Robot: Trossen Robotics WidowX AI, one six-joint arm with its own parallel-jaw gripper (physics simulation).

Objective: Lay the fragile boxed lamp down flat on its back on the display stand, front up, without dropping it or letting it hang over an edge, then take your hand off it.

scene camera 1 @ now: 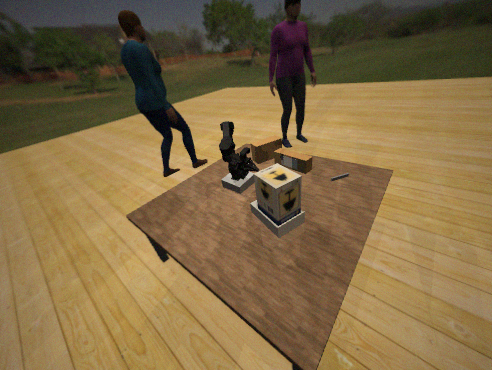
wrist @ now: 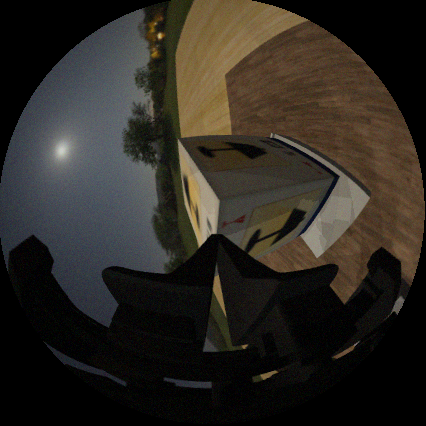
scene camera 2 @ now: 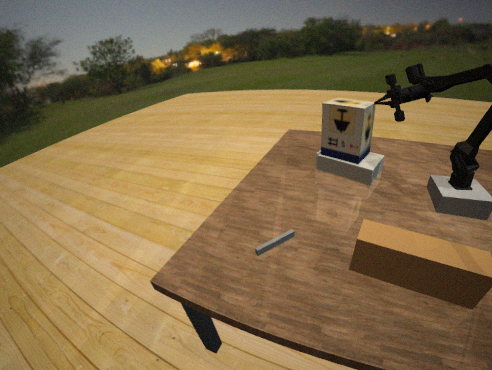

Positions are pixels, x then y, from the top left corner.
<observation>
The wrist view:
my gripper: 215, 238
display stand: 347, 198
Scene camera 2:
my gripper: 374, 103
</observation>
